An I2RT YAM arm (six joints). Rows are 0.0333 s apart.
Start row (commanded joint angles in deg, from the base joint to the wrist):
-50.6, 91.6, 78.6, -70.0, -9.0, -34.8
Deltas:
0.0, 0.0, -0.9, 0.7, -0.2, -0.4
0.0, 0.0, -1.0, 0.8, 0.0, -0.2
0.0, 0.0, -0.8, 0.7, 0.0, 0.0
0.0, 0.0, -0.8, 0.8, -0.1, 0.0
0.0, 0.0, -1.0, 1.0, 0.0, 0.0
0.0, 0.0, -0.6, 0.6, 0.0, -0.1
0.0, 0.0, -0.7, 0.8, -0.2, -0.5
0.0, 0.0, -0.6, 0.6, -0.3, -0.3
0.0, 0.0, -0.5, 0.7, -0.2, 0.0
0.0, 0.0, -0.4, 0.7, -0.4, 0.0
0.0, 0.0, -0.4, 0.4, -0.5, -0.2
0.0, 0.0, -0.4, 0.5, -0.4, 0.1
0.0, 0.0, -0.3, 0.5, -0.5, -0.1
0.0, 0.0, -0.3, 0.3, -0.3, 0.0
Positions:
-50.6, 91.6, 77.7, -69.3, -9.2, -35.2
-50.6, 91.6, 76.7, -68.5, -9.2, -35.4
-50.6, 91.6, 75.9, -67.8, -9.2, -35.4
-50.6, 91.6, 75.1, -67.0, -9.3, -35.4
-50.6, 91.6, 74.1, -66.0, -9.3, -35.4
-50.6, 91.6, 73.5, -65.4, -9.3, -35.5
-50.6, 91.6, 72.8, -64.6, -9.5, -36.0
-50.6, 91.6, 72.2, -64.0, -9.8, -36.3
-50.6, 91.6, 71.7, -63.3, -10.0, -36.3
-50.6, 91.6, 71.3, -62.6, -10.4, -36.3
-50.6, 91.6, 70.9, -62.2, -10.9, -36.5
-50.6, 91.6, 70.5, -61.7, -11.3, -36.4
-50.6, 91.6, 70.2, -61.2, -11.8, -36.5
-50.6, 91.6, 69.9, -60.9, -12.1, -36.5

